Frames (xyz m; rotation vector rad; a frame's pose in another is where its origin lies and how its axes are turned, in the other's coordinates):
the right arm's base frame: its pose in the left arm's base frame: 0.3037 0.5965 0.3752 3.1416 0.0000 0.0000
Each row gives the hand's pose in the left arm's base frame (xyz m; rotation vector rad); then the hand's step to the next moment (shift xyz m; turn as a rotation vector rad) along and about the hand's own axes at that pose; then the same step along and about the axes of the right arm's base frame.
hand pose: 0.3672 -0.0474 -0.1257 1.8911 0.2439 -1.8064
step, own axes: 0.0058 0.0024 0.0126 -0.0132 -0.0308 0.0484
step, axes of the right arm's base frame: -0.0094 0.0093 0.0049 -0.0582 -0.0062 -0.0063
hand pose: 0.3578 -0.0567 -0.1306 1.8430 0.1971 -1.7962
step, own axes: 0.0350 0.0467 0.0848 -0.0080 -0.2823 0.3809
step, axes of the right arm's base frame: -0.0491 0.0890 0.0164 -0.4678 -0.0562 0.0537
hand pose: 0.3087 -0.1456 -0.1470 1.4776 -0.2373 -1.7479
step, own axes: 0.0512 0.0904 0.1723 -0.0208 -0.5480 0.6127
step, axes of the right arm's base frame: -0.1111 0.1533 -0.0682 -0.7953 -0.1568 0.1378
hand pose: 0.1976 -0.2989 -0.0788 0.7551 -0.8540 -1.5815
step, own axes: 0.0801 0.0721 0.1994 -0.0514 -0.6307 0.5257
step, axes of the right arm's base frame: -0.1425 0.0614 -0.1652 -0.7606 -0.1848 0.2533
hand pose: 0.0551 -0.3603 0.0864 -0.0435 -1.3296 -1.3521
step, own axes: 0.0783 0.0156 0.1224 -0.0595 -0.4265 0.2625
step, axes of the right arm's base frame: -0.0928 -0.0373 -0.1065 -0.4467 -0.0777 0.2209
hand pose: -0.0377 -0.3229 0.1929 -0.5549 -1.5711 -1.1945
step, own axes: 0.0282 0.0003 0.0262 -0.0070 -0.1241 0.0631
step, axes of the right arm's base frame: -0.0215 -0.0175 -0.0267 -0.1277 -0.0086 0.0553
